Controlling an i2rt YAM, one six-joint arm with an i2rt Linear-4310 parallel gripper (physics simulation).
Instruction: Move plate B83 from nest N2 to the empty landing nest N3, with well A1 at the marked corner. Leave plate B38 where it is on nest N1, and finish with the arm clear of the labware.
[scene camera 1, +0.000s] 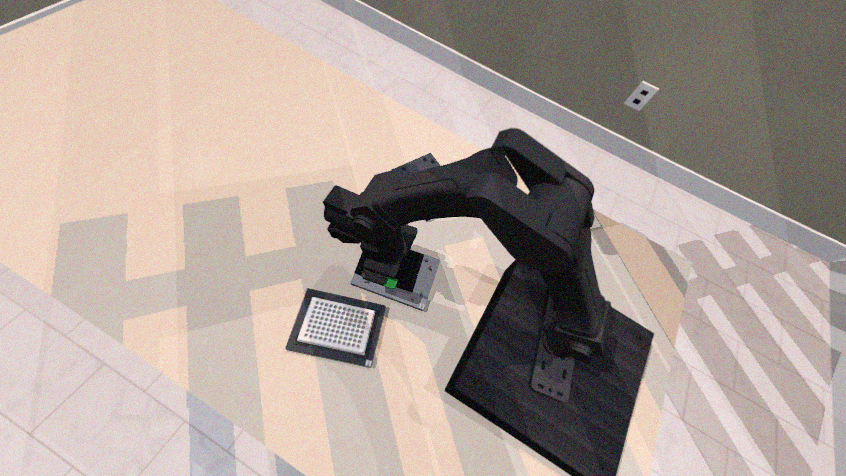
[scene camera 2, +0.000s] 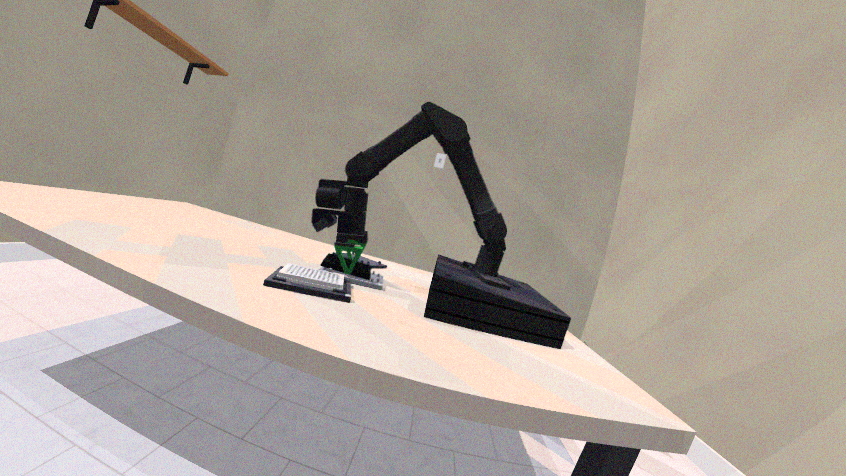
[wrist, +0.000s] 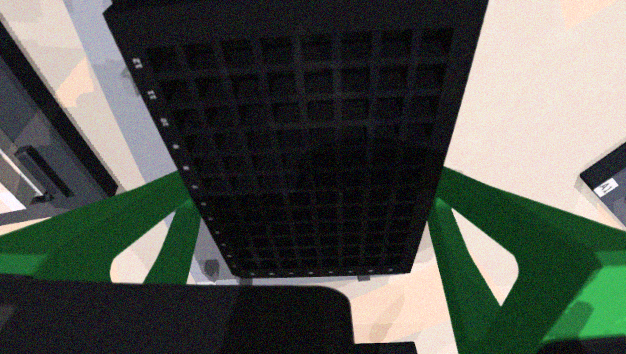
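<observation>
A black multiwell plate (scene camera 1: 412, 266) (scene camera 2: 363, 274) (wrist: 310, 150) is level at the silver-grey nest (scene camera 1: 430, 273) (scene camera 2: 376, 283) (wrist: 131, 115); its label is not readable, and I cannot tell whether it rests there or hangs slightly above. My gripper (scene camera 1: 391, 278) (scene camera 2: 350, 259) (wrist: 313, 177) is shut on this plate, green fingers against its two long sides. A white plate (scene camera 1: 335, 325) (scene camera 2: 310, 275) sits in a dark nest (scene camera 1: 295, 342) (scene camera 2: 304, 291) (wrist: 27, 107) beside it. A third nest (scene camera 1: 428, 160) (scene camera 2: 377, 265) (wrist: 616, 202) lies on the other side, partly hidden; its A1 tag shows in the wrist view.
The arm's black base block (scene camera 1: 502, 378) (scene camera 2: 491, 316) stands on the table (scene camera 1: 147, 118) (scene camera 2: 414, 361) to the right of the nests. The forearm passes over part of the third nest. A wooden shelf (scene camera 2: 159, 35) is on the wall, far from the arm.
</observation>
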